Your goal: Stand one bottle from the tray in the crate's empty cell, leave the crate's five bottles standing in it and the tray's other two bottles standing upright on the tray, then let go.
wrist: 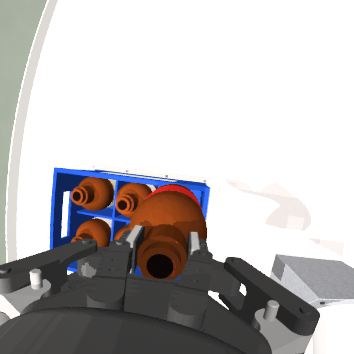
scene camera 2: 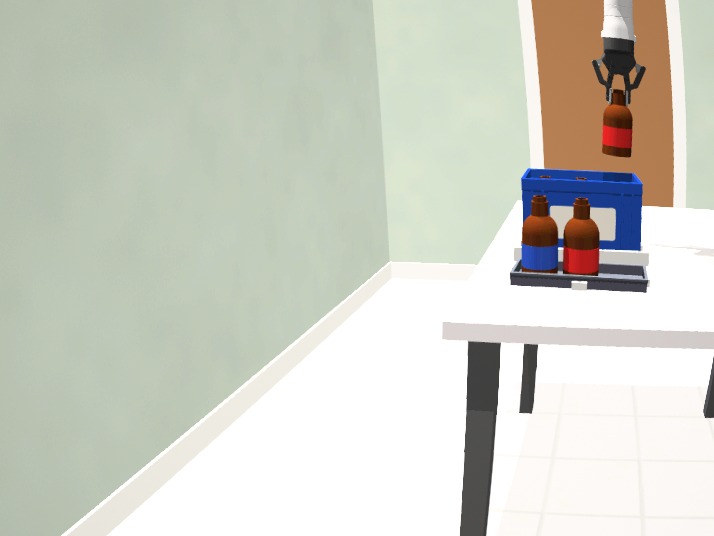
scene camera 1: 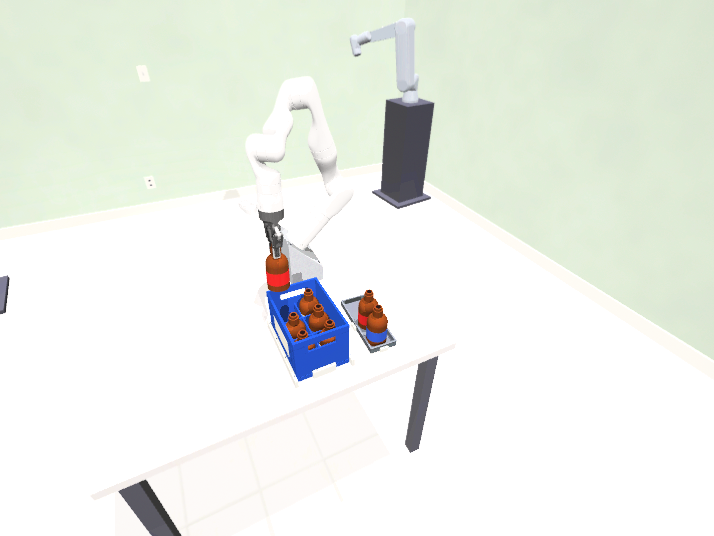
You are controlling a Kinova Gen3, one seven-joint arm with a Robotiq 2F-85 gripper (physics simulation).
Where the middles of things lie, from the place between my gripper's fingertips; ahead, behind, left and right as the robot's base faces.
Now: the pale strip (scene camera 2: 605,256) 320 mm below my hand, 140 mm to the left of it and 110 mm ahead of it.
